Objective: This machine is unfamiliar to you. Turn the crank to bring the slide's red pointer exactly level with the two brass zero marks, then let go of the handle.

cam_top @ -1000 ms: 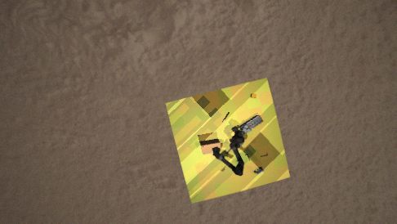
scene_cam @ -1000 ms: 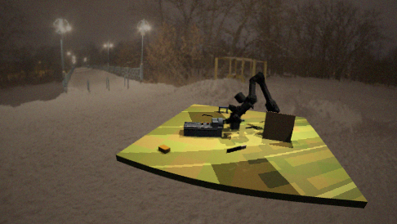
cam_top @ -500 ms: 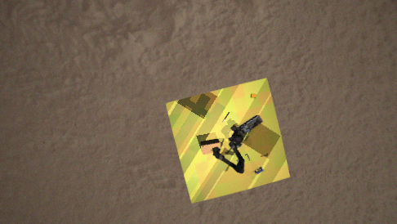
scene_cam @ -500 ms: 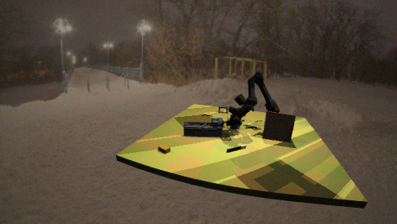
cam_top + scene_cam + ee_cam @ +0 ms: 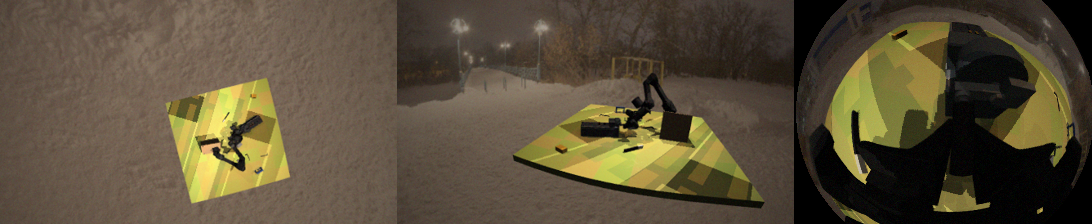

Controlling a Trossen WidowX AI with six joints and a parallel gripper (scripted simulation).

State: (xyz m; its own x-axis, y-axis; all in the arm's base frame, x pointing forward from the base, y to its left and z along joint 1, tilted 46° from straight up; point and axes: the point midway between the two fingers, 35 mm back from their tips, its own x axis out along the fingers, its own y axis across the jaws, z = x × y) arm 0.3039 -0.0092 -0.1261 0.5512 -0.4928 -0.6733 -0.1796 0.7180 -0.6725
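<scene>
Now: the red pointer 13 cm ahead of my gripper tip and 2 cm above it. Round my gripper tip: black stick 18 cm to the left, 9 cm behind, 5 cm below; crank handle 2 cm behind, 2 cm above; grey block 17 cm to the right, 6 cm behind, 3 cm below.
</scene>
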